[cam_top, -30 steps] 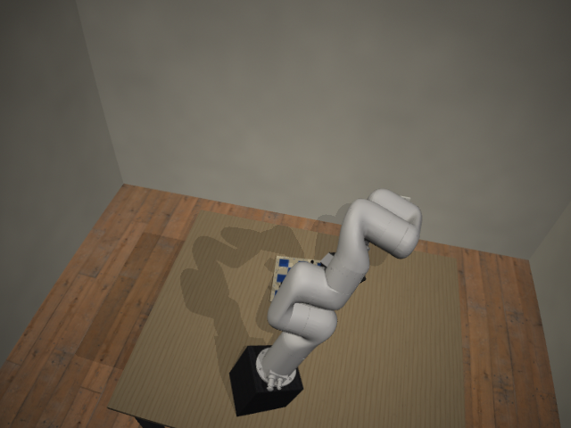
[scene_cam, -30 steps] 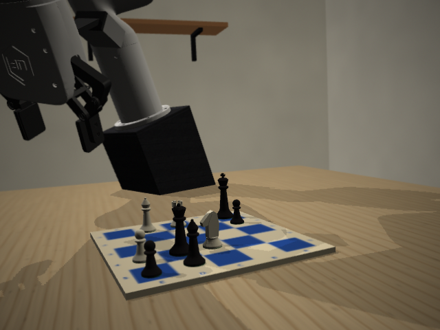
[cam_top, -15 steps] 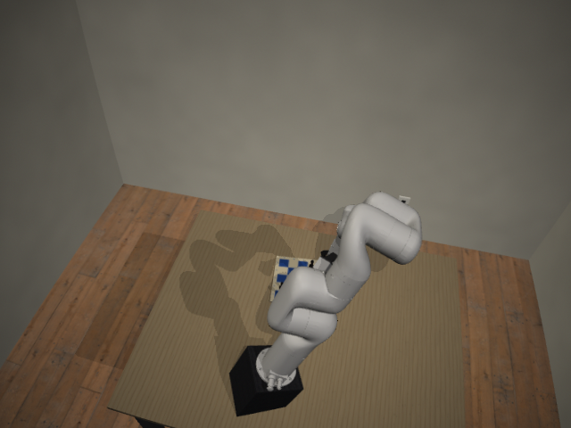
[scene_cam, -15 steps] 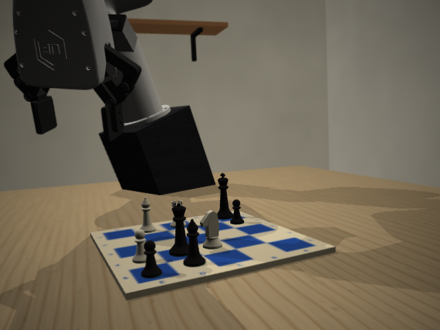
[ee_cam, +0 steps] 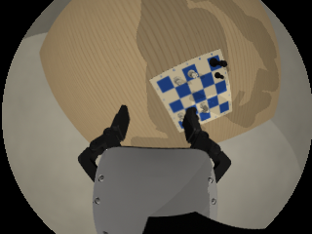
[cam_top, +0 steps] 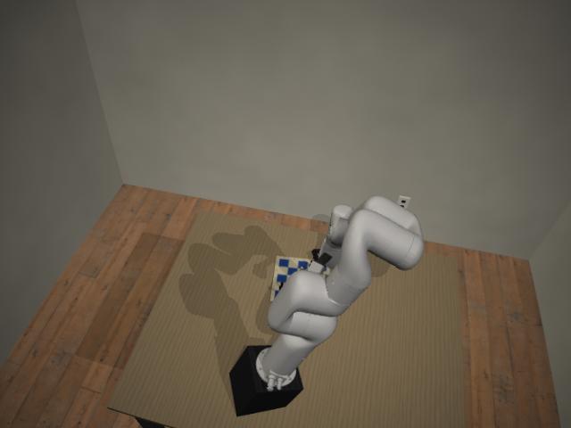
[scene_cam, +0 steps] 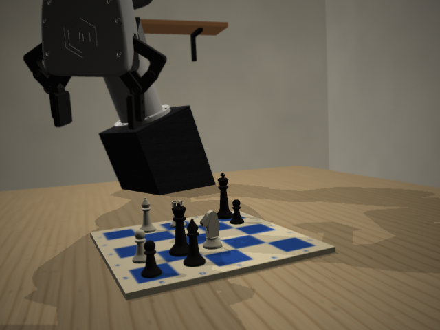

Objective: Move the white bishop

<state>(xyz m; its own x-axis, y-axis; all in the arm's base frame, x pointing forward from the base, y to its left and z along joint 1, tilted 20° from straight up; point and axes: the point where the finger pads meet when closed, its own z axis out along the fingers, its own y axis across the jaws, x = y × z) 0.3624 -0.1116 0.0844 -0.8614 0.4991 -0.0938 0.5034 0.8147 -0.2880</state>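
Now: hand 5 cm to the right of the white bishop and 13 cm above it. The rest, counted from my hand: board: 7 cm ahead, 10 cm to the left, 15 cm below; black queen: 11 cm ahead, 6 cm to the left, 12 cm below; white pawn: 11 cm ahead, 2 cm to the left, 13 cm below.
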